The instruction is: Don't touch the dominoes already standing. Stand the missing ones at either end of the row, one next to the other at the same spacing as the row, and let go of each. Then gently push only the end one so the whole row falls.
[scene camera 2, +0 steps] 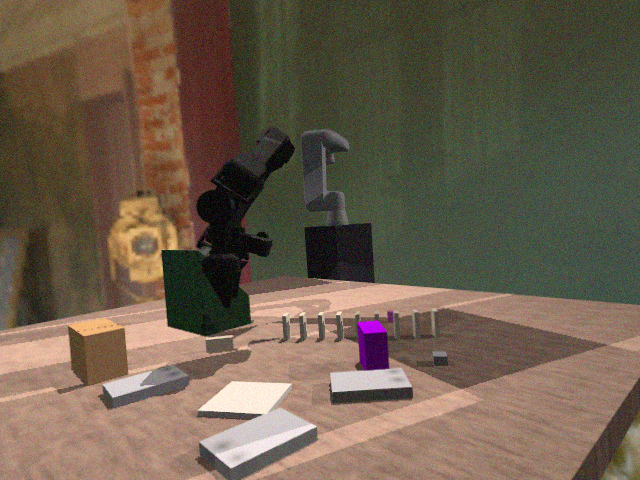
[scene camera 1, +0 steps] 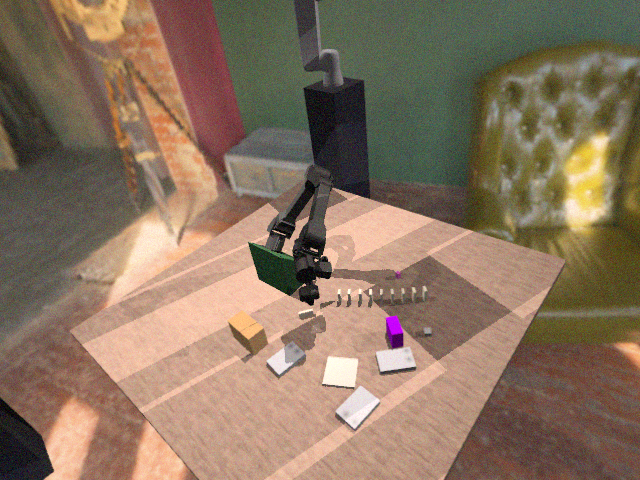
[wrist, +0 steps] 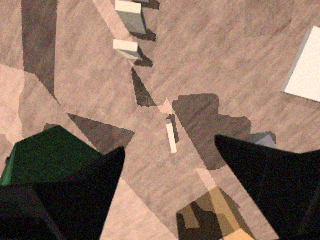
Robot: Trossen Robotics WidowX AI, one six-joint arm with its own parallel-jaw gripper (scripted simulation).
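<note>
You'd find a purple block [scene camera 2: 373, 352] here, though the block is out of frame in the wrist view. There's a tan box [scene camera 2: 97, 347] too, and scene camera 1 shows that box as well [scene camera 1: 251, 334]. A white slab [scene camera 2: 246, 400] is visible as well, and you can also find the slab in scene camera 1 [scene camera 1: 340, 372]. My gripper [scene camera 2: 231, 302] is open and holds nothing, and it's visible in the wrist view [wrist: 169, 144] too.
</note>
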